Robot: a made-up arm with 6 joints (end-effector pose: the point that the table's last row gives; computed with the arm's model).
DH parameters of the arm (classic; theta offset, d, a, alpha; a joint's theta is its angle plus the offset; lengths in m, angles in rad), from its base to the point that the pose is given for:
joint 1: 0 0.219 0 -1.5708
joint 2: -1.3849 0 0.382 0
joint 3: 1.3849 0 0.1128 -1.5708
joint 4: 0 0.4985 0 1.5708
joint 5: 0 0 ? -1.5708
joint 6: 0 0.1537 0 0
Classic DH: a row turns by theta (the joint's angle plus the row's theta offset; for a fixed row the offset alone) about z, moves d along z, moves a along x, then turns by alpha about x.
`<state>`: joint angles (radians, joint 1 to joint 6).
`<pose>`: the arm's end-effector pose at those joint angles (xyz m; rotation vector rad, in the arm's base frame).
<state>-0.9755 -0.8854 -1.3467 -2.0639 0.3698 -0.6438</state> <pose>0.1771 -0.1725 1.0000 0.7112 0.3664 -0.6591</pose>
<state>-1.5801 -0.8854 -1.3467 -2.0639 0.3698 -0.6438</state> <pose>0.0477 -0.2426 1.0000 0.8275 0.1450 -1.2291</pose>
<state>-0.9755 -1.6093 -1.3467 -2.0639 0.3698 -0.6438</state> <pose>-0.1470 0.3061 0.9645 0.2560 -0.2058 -0.5670</pose>
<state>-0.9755 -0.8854 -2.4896 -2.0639 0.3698 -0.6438</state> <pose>-0.2323 0.4321 1.1582 -0.0155 -0.5257 -0.4911</pose>
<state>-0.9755 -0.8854 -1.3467 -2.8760 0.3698 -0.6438</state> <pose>0.1577 -0.2063 0.9780 0.2671 0.5439 -1.3587</pose>
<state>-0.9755 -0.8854 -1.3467 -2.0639 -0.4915 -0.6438</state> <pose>0.2381 -0.0709 0.8880 0.4187 1.1261 -0.2748</pose>
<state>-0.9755 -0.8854 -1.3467 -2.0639 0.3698 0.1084</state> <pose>0.1771 -0.1725 1.0000 0.7808 0.0781 0.0535</pose>
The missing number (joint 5, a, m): 0.1204
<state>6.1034 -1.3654 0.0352 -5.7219 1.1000 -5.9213</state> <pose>0.3160 -0.0129 0.2456 -2.4108 0.9393 -0.2327</pose>
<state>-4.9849 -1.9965 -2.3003 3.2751 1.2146 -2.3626</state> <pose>-0.2738 -1.0301 0.2010 2.3046 0.6175 -0.3435</pose>
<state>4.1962 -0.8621 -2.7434 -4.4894 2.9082 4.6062</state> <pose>0.3954 0.3951 0.7884 2.0743 1.8146 -0.4273</pose>
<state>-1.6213 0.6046 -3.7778 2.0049 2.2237 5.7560</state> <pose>0.1738 -0.0697 0.9821 2.4600 1.2263 1.3293</pose>
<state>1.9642 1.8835 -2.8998 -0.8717 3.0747 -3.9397</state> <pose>-0.1573 0.6395 -0.1251 1.0487 -0.6890 1.8394</pose>
